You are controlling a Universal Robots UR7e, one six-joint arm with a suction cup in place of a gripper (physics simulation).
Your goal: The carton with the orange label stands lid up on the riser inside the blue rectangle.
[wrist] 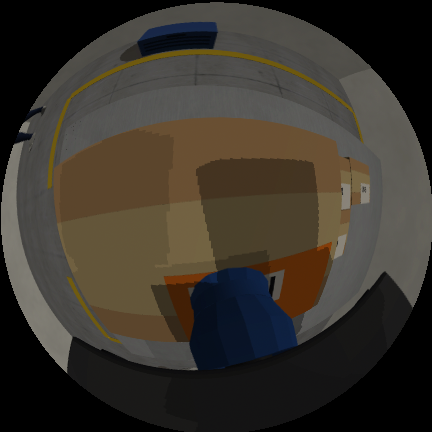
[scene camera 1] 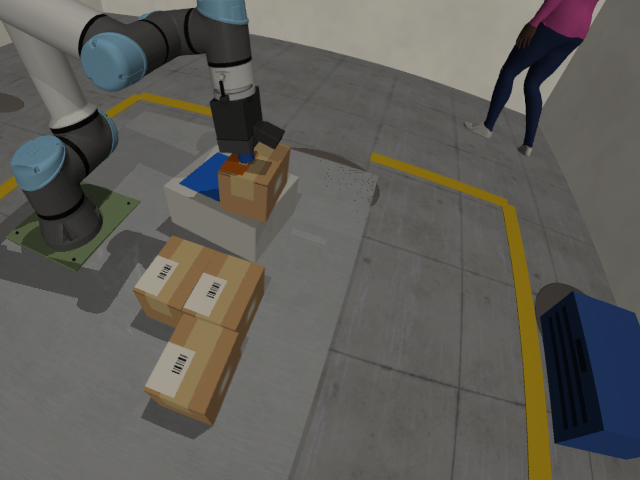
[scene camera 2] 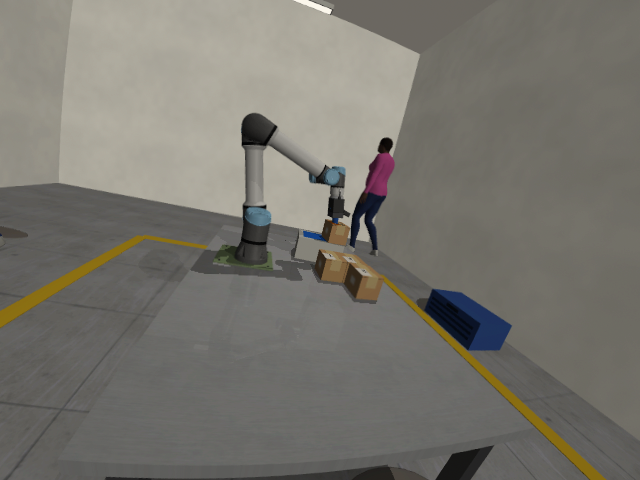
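Where they show: hand, tool point: (wrist: 226,281) (scene camera 1: 246,163); arm's base, link origin: (scene camera 1: 73,227) (scene camera 2: 251,258).
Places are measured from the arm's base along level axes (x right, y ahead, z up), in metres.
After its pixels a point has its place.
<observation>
The carton with the orange label (scene camera 1: 252,191) {x -0.078, y 0.462, z 0.191 m} (scene camera 2: 336,233) {x -0.079, y 0.422, z 0.172 m} (wrist: 132,201) {x -0.169, y 0.470, z 0.217 m} is upright with its lid up on the right part of the grey riser (scene camera 1: 207,217) {x -0.082, y 0.354, z 0.078 m} (scene camera 2: 305,249) {x -0.098, y 0.280, z 0.053 m}. It covers the right end of the blue rectangle (scene camera 1: 202,178) {x -0.162, y 0.306, z 0.115 m} (scene camera 2: 311,234) {x -0.209, y 0.329, z 0.115 m}. The orange label (scene camera 1: 234,166) {x -0.106, y 0.413, z 0.217 m} (wrist: 308,278) {x -0.100, y 0.422, z 0.217 m} is on the lid's near-left corner. My suction cup (scene camera 1: 247,156) (scene camera 2: 334,221) (wrist: 238,314) presses on the lid at the label and holds the carton. I cannot tell whether the carton's base touches the riser.
Three cartons with white barcode labels (scene camera 1: 172,278) {x 0.100, y 0.366, z 0.097 m} (scene camera 1: 223,299) {x 0.110, y 0.473, z 0.097 m} (scene camera 1: 191,369) {x 0.246, y 0.471, z 0.097 m} lie on the mat in front of the riser. A blue crate (scene camera 1: 594,377) (scene camera 2: 468,319) sits outside the yellow floor line (scene camera 1: 523,289). A person (scene camera 1: 537,67) (scene camera 2: 374,198) stands beyond the line.
</observation>
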